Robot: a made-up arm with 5 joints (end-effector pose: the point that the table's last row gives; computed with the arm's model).
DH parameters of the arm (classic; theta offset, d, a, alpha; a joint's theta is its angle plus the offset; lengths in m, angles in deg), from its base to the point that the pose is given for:
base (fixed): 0 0 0.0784 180
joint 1: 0 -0.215 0.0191 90
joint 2: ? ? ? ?
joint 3: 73.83 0 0.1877 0
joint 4: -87.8 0.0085 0 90
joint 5: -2.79 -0.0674 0 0
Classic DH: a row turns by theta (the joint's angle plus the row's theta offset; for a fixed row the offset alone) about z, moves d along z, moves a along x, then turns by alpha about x.
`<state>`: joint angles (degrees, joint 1 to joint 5).
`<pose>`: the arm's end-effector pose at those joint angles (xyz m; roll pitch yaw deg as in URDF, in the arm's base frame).
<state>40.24 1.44 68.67 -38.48 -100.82</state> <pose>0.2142 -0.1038 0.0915 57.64 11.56 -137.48</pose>
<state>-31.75 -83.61 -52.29 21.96 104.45</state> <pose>-0.1228 -0.1145 0.4329 156.50 -4.70 111.07</pose>
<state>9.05 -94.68 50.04 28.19 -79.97</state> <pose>0.2025 -0.0112 0.3854 106.57 -6.94 -101.11</pose>
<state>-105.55 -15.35 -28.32 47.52 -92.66</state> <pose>0.0126 0.2048 0.4342 86.13 5.44 15.18</pose>
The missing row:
joint 2: -76.03 0 0.089 0
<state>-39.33 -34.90 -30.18 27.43 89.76</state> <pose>0.1605 0.0783 0.5124 -127.69 -2.40 131.18</pose>
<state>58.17 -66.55 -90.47 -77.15 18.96</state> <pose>-0.0549 0.2309 0.2810 11.37 34.21 -38.49</pose>
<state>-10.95 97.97 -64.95 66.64 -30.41</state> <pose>0.3237 0.0561 0.0191 -5.32 8.07 -22.63</pose>
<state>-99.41 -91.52 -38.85 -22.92 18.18</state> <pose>0.1117 -0.2530 0.4027 152.19 59.46 -112.07</pose>
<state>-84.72 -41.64 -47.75 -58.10 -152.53</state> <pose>0.0622 -0.0831 0.5177 -146.77 -50.02 44.19</pose>
